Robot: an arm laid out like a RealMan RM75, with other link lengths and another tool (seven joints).
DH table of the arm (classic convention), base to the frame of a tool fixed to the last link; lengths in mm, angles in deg. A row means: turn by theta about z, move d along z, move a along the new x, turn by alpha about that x. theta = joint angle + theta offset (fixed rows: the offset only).
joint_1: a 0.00, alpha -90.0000, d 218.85, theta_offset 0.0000
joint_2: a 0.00, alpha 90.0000, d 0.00, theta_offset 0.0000
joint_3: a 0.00, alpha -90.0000, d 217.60, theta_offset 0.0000
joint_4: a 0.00, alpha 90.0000, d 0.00, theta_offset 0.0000
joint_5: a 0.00, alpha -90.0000, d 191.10, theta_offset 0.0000
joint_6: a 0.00, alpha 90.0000, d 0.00, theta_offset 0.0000
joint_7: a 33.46, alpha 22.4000, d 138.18, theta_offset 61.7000
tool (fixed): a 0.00, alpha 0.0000, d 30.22, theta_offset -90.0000
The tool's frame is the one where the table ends.
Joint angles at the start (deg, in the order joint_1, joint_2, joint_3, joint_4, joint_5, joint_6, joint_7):
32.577 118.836 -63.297 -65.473 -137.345 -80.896 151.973
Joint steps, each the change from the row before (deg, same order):
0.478 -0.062 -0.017 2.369 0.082 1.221 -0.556
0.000 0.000 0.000 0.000 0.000 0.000 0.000
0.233 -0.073 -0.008 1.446 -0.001 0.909 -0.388
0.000 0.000 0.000 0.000 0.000 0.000 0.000
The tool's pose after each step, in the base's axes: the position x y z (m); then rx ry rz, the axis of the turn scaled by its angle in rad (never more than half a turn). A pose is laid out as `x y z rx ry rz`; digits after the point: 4 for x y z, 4 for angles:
0.1916 0.3104 -0.0281 -2.6755 0.9833 -0.6492
0.1916 0.3104 -0.0281 -2.6755 0.9833 -0.6492
0.1946 0.3111 -0.0307 -2.6730 0.9924 -0.6521
0.1946 0.3111 -0.0307 -2.6730 0.9924 -0.6521

